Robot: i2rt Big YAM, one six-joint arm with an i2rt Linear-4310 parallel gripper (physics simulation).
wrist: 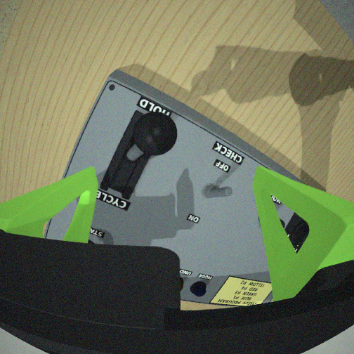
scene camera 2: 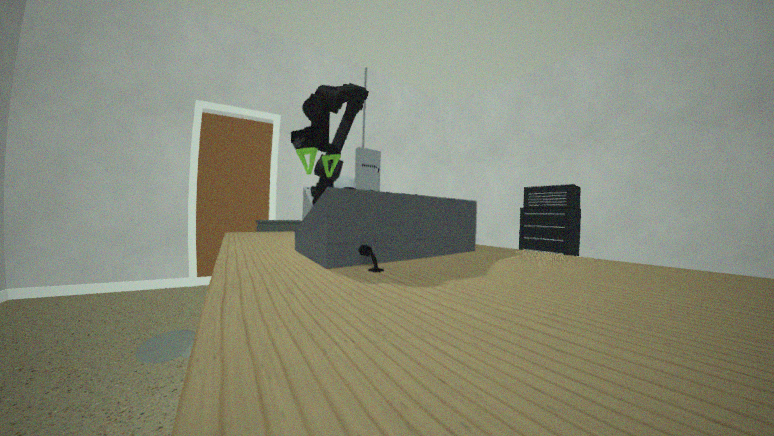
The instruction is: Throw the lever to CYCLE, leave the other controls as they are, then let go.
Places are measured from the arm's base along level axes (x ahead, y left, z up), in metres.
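Where they show: gripper, between the fingertips: [scene camera 2: 319,175].
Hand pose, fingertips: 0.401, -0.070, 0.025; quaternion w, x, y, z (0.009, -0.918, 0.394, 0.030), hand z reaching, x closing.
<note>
After its pixels a point has its place, as x, y, z.
The lever's black round knob [wrist: 155,133] is at the HOLD end of its dark slot [wrist: 116,175] in the wrist view. The CYCLE label [wrist: 113,199] is at the slot's other end. The lever is on the sloped grey control panel [wrist: 240,255], whose box [scene camera 2: 400,224] @(0.643, 0.094, -0.114) hides the panel face in the scene view. My gripper [scene camera 2: 319,173] @(0.401, -0.070, 0.025) [wrist: 175,175] is open and empty above the panel, its green fingers wide apart. In the wrist view the knob appears between the fingertips, nearer the left one. No contact with the lever shows.
A small toggle switch [wrist: 217,190] sits between the OFF and ON labels. A dark blue lamp [wrist: 198,288] and a yellow program label [wrist: 242,291] are low on the panel. A small black round-headed stand [scene camera 2: 373,259] @(0.710, 0.003, -0.181) is on the wooden table [scene camera 2: 433,346] @(0.996, -0.047, -0.202) beside the box. My gripper hides other controls.
</note>
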